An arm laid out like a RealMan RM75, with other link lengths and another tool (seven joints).
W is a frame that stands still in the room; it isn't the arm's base.
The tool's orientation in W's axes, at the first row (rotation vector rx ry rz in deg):
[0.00 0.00 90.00]
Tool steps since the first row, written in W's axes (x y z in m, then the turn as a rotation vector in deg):
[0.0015 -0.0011 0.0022 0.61 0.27 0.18]
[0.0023 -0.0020 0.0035 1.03 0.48 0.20]
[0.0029 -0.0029 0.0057 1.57 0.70 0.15]
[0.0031 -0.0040 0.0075 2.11 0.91 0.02]
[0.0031 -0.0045 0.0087 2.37 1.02 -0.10]
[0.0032 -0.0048 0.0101 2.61 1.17 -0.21]
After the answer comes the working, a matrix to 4 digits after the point.
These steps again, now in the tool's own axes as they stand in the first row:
[-0.0011 -0.0015 0.0022 0.27 -0.61 0.18]
[-0.0020 -0.0023 0.0035 0.48 -1.03 0.20]
[-0.0029 -0.0029 0.0057 0.70 -1.57 0.15]
[-0.0040 -0.0031 0.0075 0.91 -2.11 0.02]
[-0.0045 -0.0031 0.0087 1.02 -2.37 -0.10]
[-0.0048 -0.0032 0.0101 1.17 -2.61 -0.21]

The tool's axes in the first row as the columns of a matrix, in W's axes (rounded; the answer above uses it unrounded):
[0.0000 -1.0000 0.0000]
[1.0000 0.0000 0.0000]
[0.0000 0.0000 1.0000]

